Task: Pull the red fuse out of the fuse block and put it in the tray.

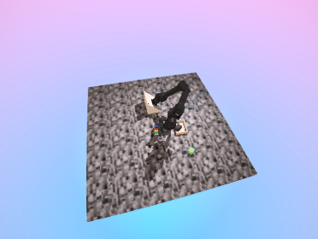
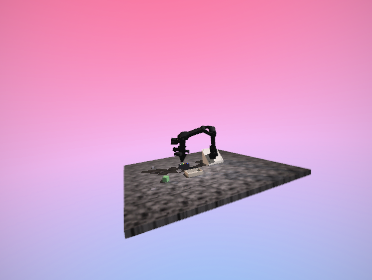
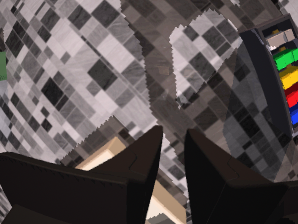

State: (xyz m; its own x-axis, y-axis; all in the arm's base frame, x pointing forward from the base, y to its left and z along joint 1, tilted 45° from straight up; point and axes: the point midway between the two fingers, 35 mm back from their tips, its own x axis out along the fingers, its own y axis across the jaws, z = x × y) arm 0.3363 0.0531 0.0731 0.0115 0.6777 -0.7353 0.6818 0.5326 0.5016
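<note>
The red fuse is 6 cm behind my gripper tip, 10 cm to the right of it and 6 cm below it. Round my gripper tip: green fuse: 2 cm behind, 11 cm to the right, 6 cm below; cream fuse: 1 cm behind, 11 cm to the right, 6 cm below; yellow fuse: 4 cm behind, 10 cm to the right, 6 cm below.
</note>
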